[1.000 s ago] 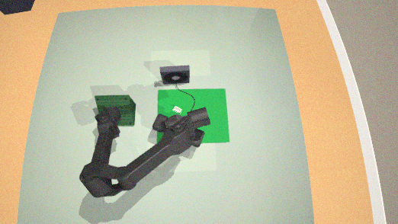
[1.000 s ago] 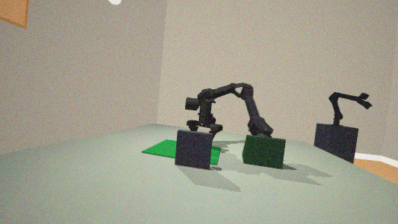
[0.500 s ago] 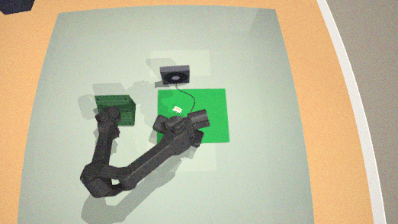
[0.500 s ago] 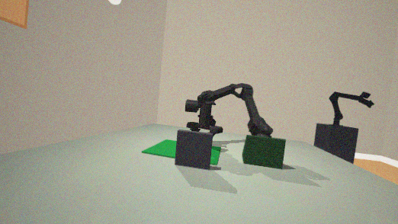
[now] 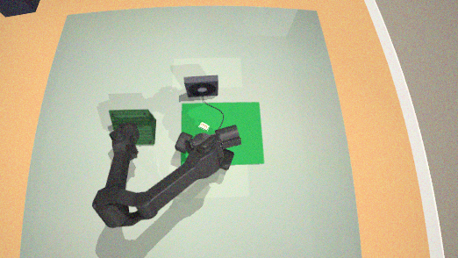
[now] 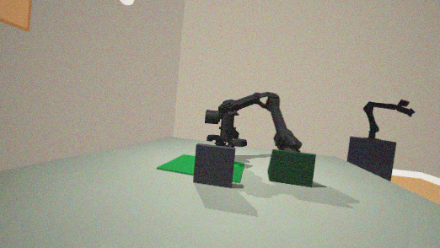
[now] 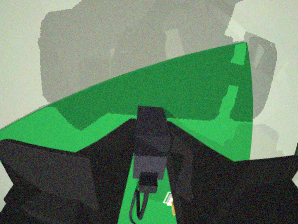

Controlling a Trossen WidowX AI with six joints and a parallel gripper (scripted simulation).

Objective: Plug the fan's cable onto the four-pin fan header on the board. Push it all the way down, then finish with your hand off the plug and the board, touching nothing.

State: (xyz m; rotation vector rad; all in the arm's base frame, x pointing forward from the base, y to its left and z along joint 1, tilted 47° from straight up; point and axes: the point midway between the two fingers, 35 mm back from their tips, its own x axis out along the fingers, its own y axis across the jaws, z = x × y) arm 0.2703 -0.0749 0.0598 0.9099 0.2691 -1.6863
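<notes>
Now: the white four-pin fan header 110 mm to the left of my gripper tip and 20 mm below it. From my gripper tip the other things lie so: green circuit board: 90 mm to the left, 60 mm ahead, 30 mm below; fan block: 240 mm to the left, 40 mm above; dark fan cable plug: 10 mm to the left, 10 mm above.
</notes>
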